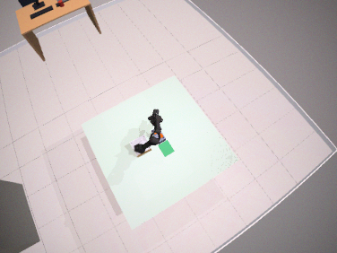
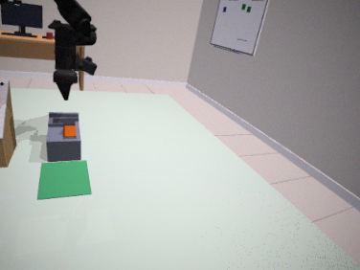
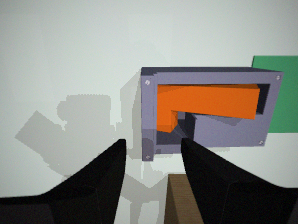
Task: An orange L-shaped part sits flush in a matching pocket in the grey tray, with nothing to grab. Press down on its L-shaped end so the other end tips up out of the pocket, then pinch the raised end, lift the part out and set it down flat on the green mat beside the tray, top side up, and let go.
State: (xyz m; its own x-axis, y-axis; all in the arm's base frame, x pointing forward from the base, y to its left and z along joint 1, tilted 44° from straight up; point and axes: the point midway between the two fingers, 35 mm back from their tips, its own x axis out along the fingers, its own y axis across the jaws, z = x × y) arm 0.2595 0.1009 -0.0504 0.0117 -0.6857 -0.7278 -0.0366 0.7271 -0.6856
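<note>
Right now my gripper tip is 10 cm above the orange L-shaped part, 5 cm to the left of it and 1 cm past it. Round my gripper tip: green mat 22 cm to the right, 16 cm below.
</note>
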